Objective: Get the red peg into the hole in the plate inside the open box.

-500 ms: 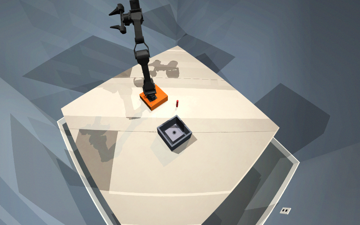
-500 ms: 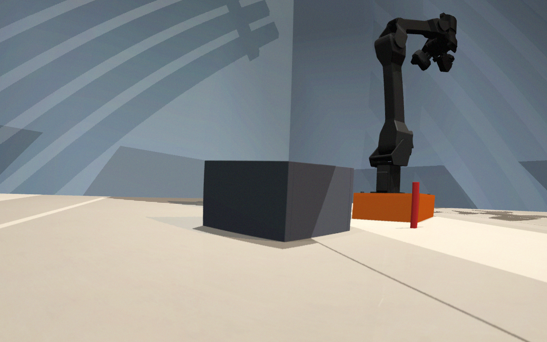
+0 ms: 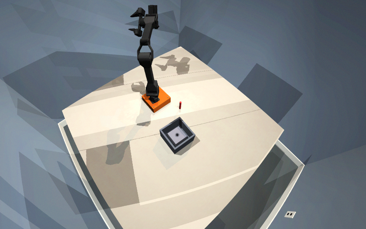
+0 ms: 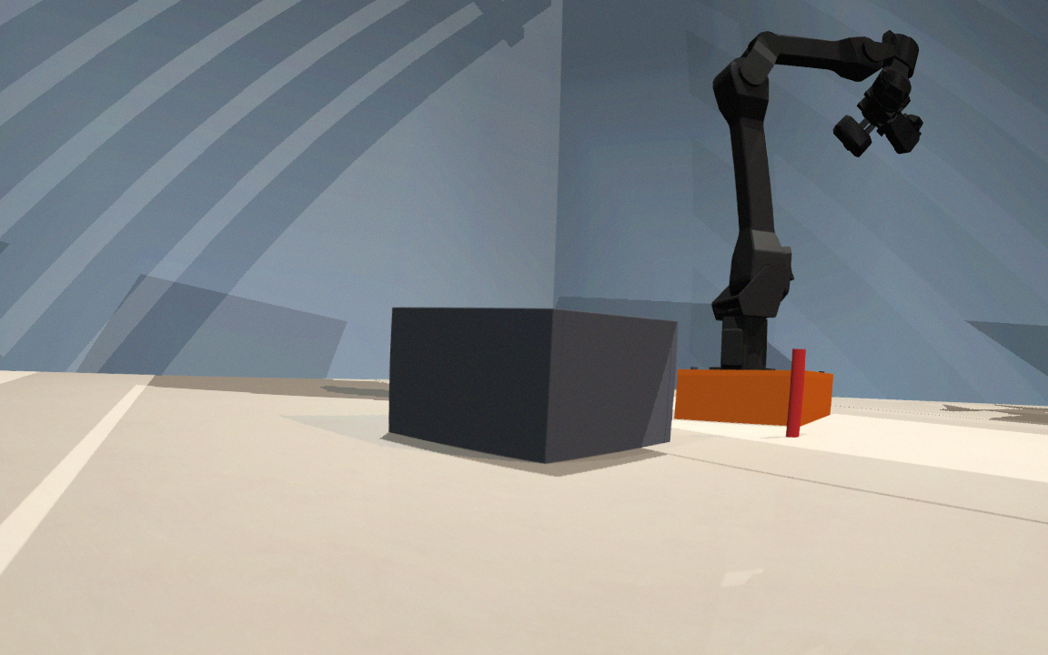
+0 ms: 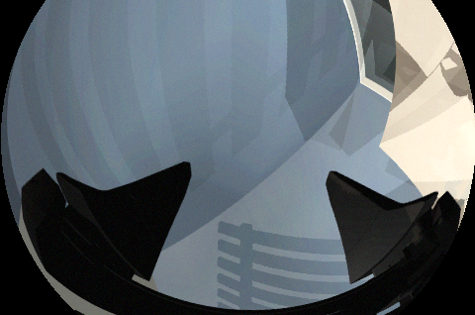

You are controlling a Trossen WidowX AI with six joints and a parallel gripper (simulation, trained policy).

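Now: the red peg 540 mm ahead of my gripper tip, 70 mm to the left of it and 420 mm below it. From my gripper tip the other things lie so: grey plate: 730 mm ahead, 80 mm to the right, 410 mm below; then dark box: 730 mm ahead, 80 mm to the right, 430 mm below.
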